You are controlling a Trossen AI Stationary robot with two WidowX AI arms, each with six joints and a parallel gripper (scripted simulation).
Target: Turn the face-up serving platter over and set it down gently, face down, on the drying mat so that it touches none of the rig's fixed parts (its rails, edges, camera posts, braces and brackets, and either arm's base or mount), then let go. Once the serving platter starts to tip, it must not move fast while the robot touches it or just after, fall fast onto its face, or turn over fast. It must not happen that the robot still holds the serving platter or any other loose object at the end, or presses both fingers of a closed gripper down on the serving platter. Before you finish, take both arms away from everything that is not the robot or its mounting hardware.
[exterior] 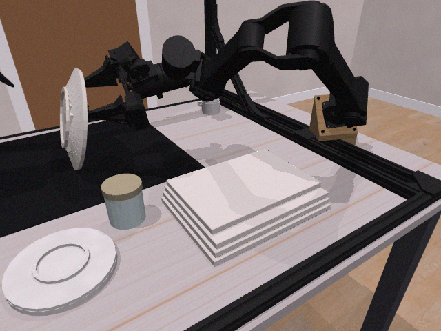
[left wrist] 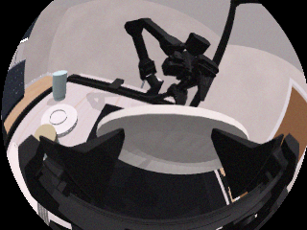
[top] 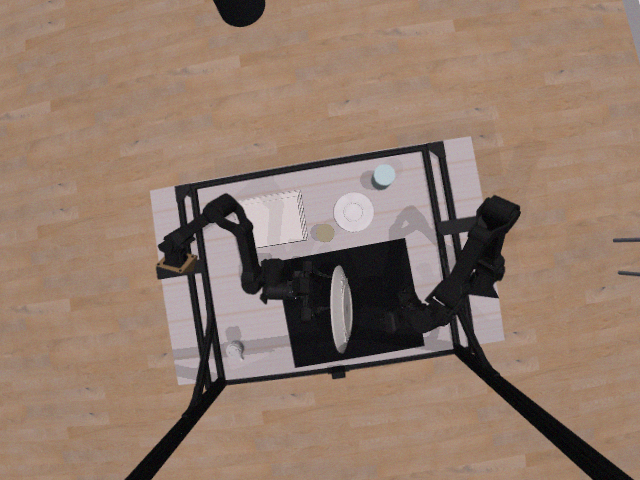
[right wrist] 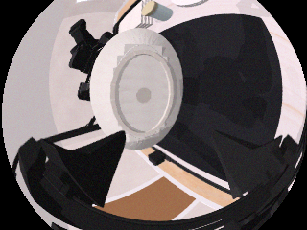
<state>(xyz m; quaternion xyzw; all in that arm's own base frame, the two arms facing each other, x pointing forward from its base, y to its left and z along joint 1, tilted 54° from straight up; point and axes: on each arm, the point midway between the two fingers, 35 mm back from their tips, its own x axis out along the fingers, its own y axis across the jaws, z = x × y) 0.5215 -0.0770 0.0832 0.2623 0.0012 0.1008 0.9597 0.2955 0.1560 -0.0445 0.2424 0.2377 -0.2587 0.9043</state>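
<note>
Now: the white oval serving platter 80 mm to the right of my left hand, 60 mm below it and 60 mm behind it. Round my left hand: tan-lidded jar: 190 mm ahead, 120 mm below, 10 mm to the left; then round white plate: 270 mm ahead, 150 mm below, 80 mm to the right; then black drying mat: 160 mm below, 90 mm to the right, 60 mm behind.
</note>
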